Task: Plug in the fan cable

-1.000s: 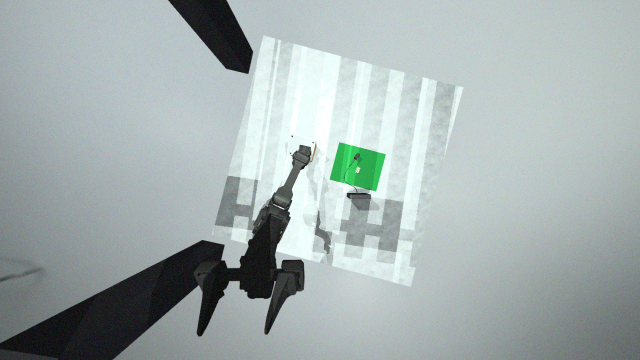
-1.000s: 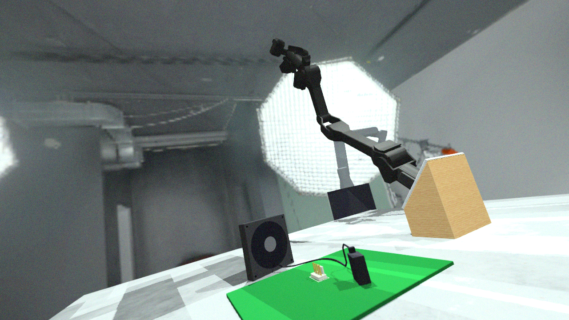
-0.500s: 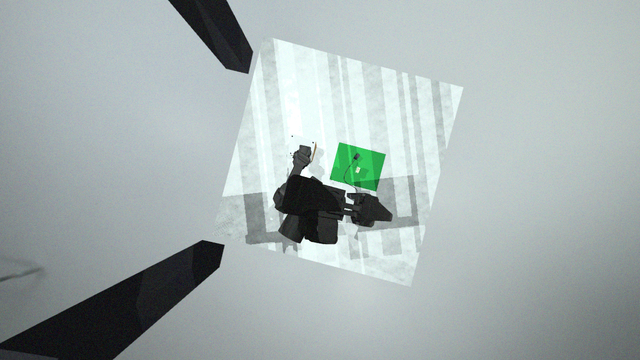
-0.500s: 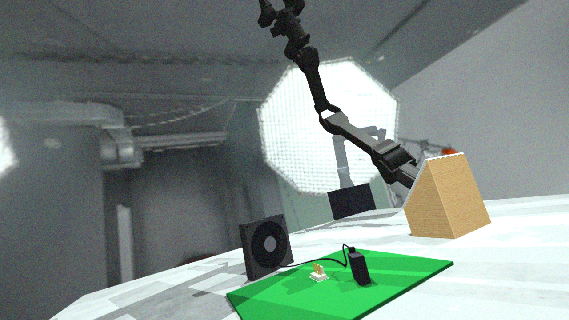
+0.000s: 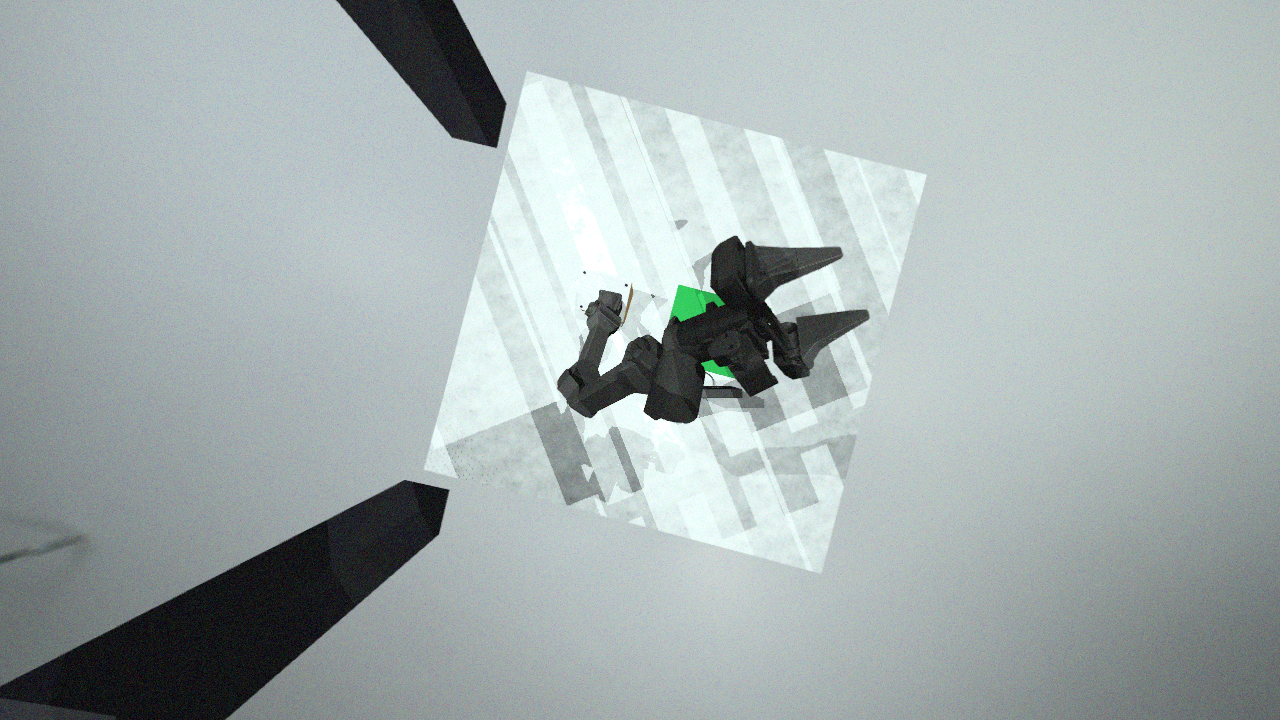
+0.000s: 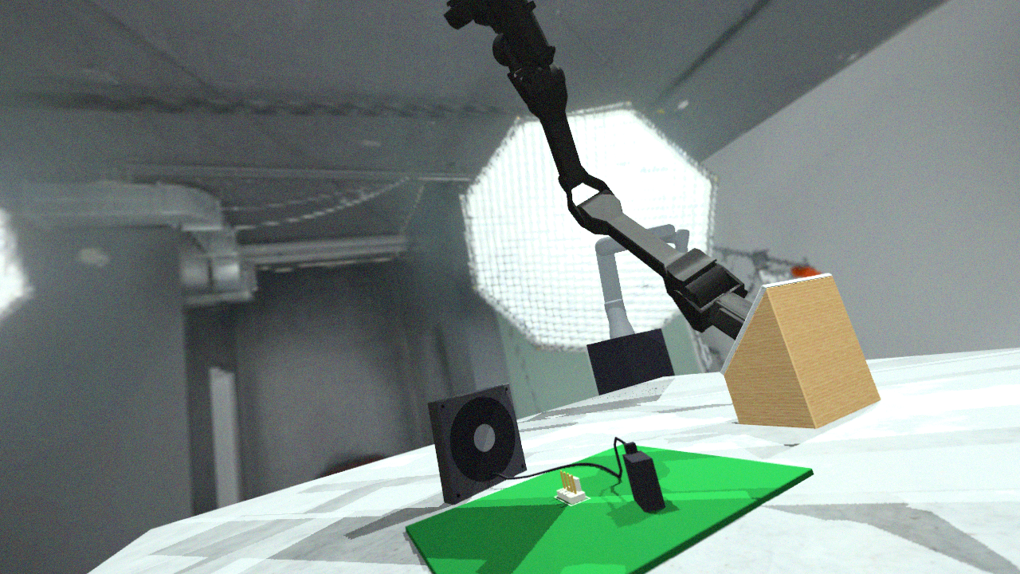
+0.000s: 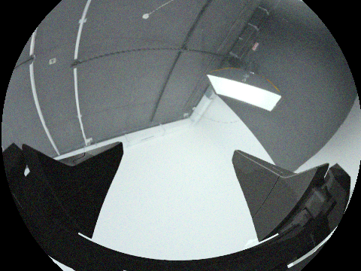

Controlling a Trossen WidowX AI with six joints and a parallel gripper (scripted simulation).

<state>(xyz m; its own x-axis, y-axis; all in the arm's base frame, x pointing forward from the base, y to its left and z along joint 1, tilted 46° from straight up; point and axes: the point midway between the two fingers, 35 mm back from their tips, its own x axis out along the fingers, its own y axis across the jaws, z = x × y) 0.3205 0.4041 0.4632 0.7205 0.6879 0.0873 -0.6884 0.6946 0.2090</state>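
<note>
The dark fan plug is 75 cm below my gripper tip, 8 cm to the left of it and 1 cm ahead of it. The rest, counted from my gripper tip: black fan: 71 cm below, 14 cm to the right, 6 cm ahead; green board: 78 cm below, 4 cm ahead, 2 cm to the left; white four-pin fan header: 77 cm below, 4 cm ahead.
</note>
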